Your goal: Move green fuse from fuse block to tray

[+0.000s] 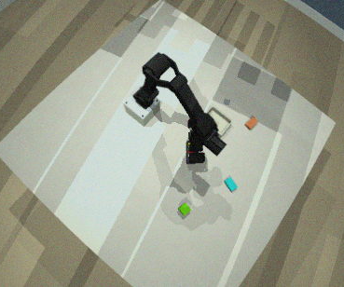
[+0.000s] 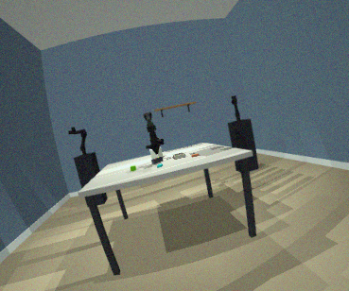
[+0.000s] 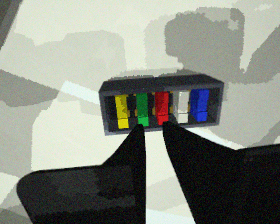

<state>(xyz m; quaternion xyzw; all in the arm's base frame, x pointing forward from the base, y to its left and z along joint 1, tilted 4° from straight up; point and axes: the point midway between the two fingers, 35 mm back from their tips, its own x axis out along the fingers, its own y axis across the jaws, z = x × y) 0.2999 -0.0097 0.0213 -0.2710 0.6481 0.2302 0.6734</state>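
The green fuse is 50 mm below my gripper tip. Also, from my gripper tip: shallow pale tray 200 mm to the left, 70 mm below.
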